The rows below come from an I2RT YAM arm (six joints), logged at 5 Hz.
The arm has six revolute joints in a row. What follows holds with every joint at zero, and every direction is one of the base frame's. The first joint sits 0.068 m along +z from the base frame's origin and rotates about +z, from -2.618 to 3.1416 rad. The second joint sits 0.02 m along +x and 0.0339 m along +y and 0.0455 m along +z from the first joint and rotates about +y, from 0 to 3.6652 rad. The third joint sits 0.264 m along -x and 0.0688 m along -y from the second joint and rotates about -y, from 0 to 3.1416 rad. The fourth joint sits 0.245 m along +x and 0.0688 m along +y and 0.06 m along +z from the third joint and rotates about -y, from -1.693 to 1.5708 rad. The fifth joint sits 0.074 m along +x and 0.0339 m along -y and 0.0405 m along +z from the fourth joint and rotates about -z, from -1.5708 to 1.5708 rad. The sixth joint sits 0.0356 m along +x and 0.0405 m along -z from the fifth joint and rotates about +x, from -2.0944 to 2.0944 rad. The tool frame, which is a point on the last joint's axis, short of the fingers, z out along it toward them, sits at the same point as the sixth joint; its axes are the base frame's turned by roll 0, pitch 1.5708 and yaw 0 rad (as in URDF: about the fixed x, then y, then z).
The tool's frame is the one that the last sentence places.
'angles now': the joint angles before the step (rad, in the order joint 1, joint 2, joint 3, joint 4, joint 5, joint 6). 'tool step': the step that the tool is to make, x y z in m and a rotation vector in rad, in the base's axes. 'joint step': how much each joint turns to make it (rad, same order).
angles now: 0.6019 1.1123 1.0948 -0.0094 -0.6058 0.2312
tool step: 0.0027 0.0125 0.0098 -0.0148 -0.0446 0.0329
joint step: 0.0337 0.0466 0.0647 -0.0166 0.0018 -0.0461
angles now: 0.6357 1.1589 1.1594 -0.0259 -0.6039 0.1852
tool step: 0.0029 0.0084 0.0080 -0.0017 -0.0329 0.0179
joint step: 0.0188 0.0351 0.0487 -0.0029 0.0013 -0.0256
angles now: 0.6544 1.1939 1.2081 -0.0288 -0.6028 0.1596
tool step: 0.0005 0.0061 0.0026 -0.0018 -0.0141 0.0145
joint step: 0.0168 0.0185 0.0207 0.0010 0.0024 -0.0122
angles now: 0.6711 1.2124 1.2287 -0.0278 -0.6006 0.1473
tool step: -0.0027 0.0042 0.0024 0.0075 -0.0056 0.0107
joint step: 0.0189 0.0040 0.0078 0.0069 0.0082 0.0028
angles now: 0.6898 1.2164 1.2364 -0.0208 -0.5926 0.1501
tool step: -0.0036 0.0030 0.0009 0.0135 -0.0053 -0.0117
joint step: 0.0202 -0.0047 -0.0065 0.0189 0.0320 0.0080
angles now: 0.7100 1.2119 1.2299 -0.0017 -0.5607 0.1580
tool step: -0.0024 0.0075 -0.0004 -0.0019 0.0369 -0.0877
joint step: 0.0404 0.0076 0.0103 -0.0194 0.1283 0.0252
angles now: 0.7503 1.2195 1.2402 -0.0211 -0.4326 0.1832
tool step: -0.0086 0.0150 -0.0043 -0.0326 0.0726 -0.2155
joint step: 0.0965 0.0132 0.0192 -0.0695 0.3109 0.0407
